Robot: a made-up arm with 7 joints.
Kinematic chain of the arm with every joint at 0, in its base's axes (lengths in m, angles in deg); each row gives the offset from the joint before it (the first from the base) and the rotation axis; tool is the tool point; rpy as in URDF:
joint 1: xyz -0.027 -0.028 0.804 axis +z
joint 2: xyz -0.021 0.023 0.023 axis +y
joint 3: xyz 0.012 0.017 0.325 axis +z
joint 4: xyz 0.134 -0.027 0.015 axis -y
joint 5: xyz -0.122 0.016 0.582 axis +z
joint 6: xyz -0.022 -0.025 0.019 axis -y
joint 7: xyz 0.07 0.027 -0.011 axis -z
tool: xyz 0.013 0.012 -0.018 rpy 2.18 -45 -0.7
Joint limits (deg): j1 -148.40..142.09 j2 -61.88..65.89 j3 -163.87..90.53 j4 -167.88..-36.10 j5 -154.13..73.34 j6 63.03..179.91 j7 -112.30..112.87
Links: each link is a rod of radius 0.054 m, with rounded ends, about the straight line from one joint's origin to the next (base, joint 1, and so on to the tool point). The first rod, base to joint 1, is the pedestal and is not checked.
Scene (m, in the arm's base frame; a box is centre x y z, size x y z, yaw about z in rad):
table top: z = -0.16
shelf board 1: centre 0.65 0.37 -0 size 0.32 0.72 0.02 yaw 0.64
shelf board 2: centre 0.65 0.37 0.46 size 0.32 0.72 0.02 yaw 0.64
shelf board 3: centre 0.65 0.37 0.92 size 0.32 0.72 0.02 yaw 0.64
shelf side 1: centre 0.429 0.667 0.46 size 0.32 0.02 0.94 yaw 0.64
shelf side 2: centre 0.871 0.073 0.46 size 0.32 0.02 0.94 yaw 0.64
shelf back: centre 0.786 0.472 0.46 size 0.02 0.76 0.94 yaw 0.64
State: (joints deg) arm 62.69 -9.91 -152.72 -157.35 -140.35 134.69 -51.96
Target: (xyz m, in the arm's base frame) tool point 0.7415 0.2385 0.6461
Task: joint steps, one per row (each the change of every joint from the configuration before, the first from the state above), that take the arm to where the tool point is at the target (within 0.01 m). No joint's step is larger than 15 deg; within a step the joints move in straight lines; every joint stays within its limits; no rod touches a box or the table.
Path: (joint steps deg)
1: 5.56 -11.41 12.79 1.96 0.41 1.77 1.23
2: 5.56 -11.41 12.80 1.97 0.42 1.76 1.24
3: 5.56 -11.40 12.79 1.96 0.41 1.77 1.23
4: 5.56 -11.41 12.80 1.96 0.41 1.77 1.24
5: 14.29 -1.42 -3.91 11.91 0.33 -5.05 0.69
6: 14.29 -1.42 -3.91 11.91 0.33 -5.04 0.69
7: 14.29 -1.42 -3.92 11.91 0.32 -5.04 0.69
8: 14.29 -1.42 -3.91 11.90 0.33 -5.04 0.69

